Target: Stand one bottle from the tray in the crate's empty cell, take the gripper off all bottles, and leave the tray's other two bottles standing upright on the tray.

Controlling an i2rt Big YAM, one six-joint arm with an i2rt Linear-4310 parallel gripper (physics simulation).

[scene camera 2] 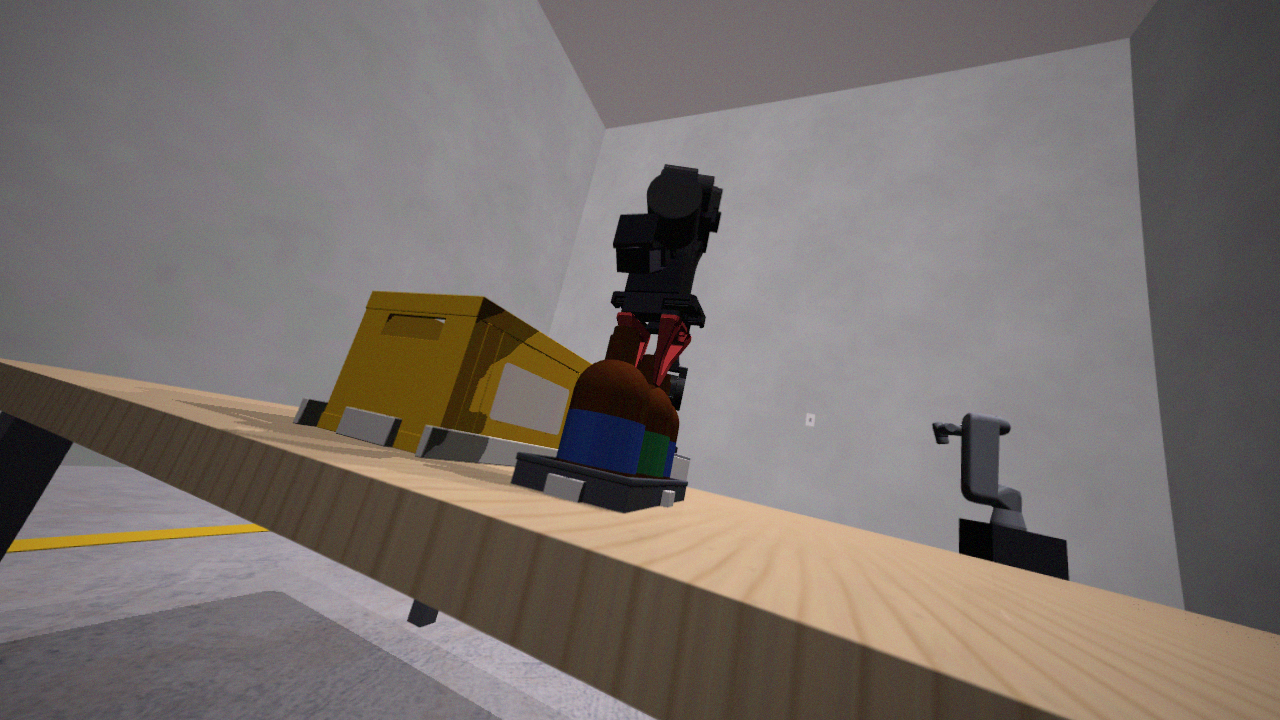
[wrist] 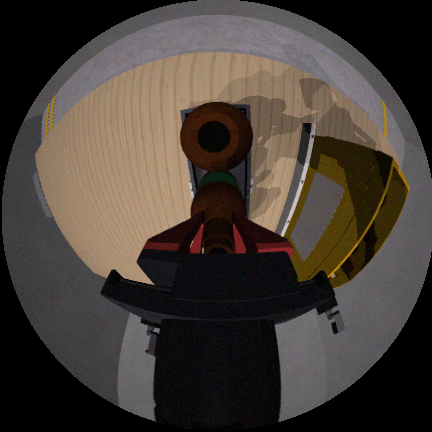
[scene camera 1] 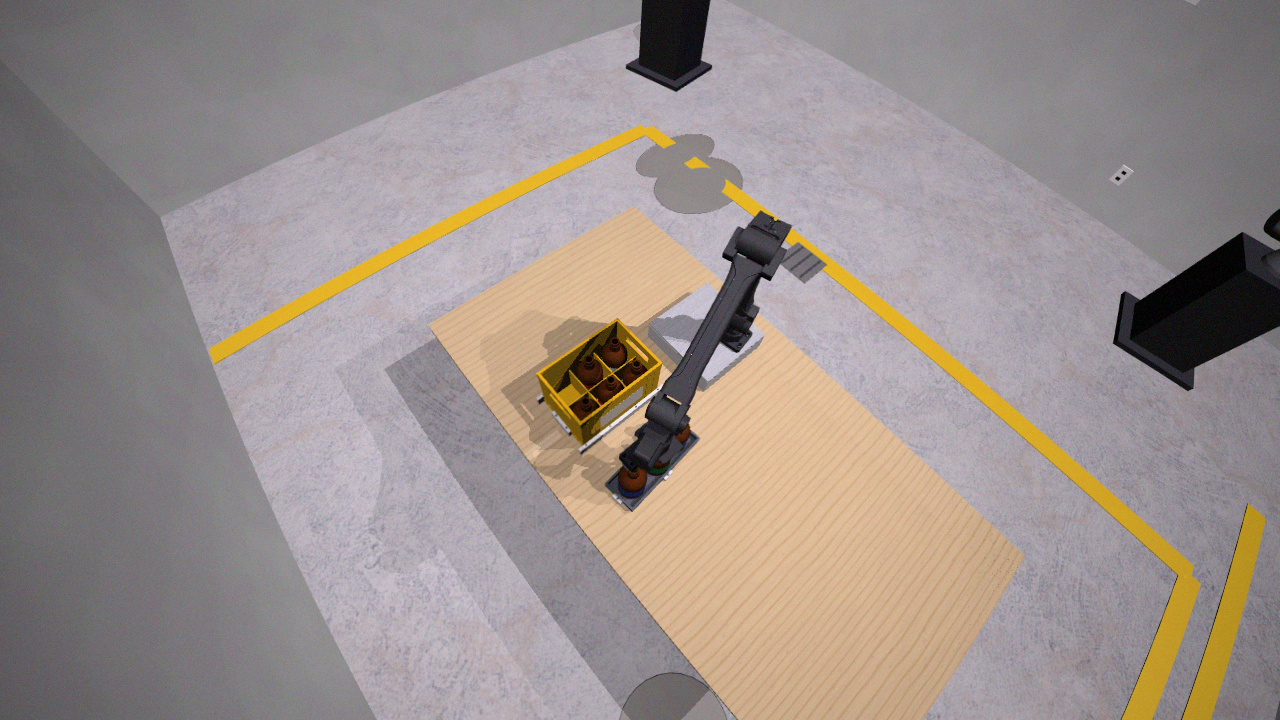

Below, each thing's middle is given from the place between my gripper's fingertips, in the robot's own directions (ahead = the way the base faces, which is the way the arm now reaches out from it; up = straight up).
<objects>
Now: hand 40 mm above the green-banded bottle (scene camera 2: 653, 454) and 20 mm past it.
</objects>
